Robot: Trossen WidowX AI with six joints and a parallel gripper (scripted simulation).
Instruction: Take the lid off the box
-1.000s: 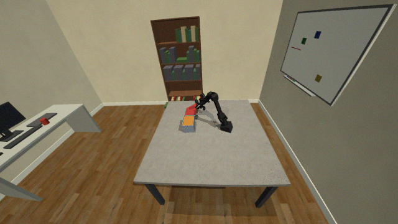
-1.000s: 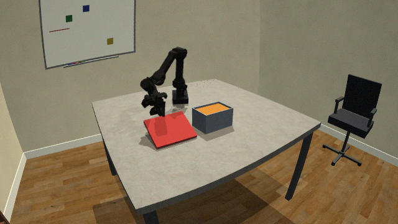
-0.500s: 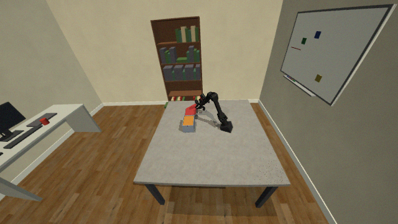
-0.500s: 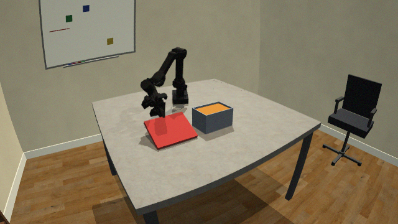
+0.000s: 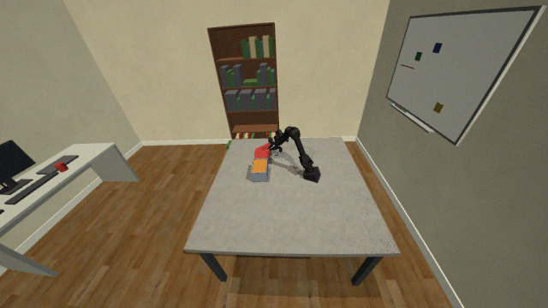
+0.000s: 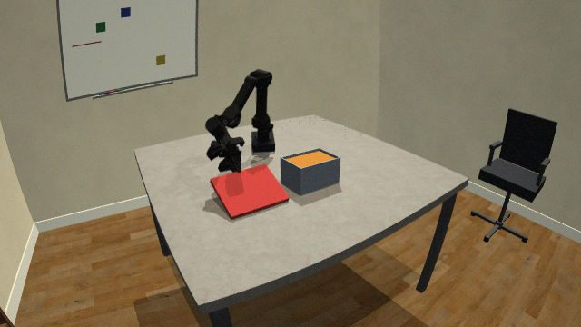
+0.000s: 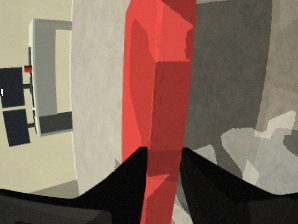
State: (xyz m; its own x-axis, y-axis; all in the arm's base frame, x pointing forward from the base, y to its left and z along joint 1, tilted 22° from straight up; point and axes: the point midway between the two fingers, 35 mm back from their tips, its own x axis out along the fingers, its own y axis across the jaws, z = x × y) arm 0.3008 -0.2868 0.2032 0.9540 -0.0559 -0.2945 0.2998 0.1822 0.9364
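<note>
The red lid lies 100 mm ahead of my hand and 50 mm below it. The rest, counted from my hand: grey storage box 100 mm ahead, 270 mm to the left, 50 mm below.
</note>
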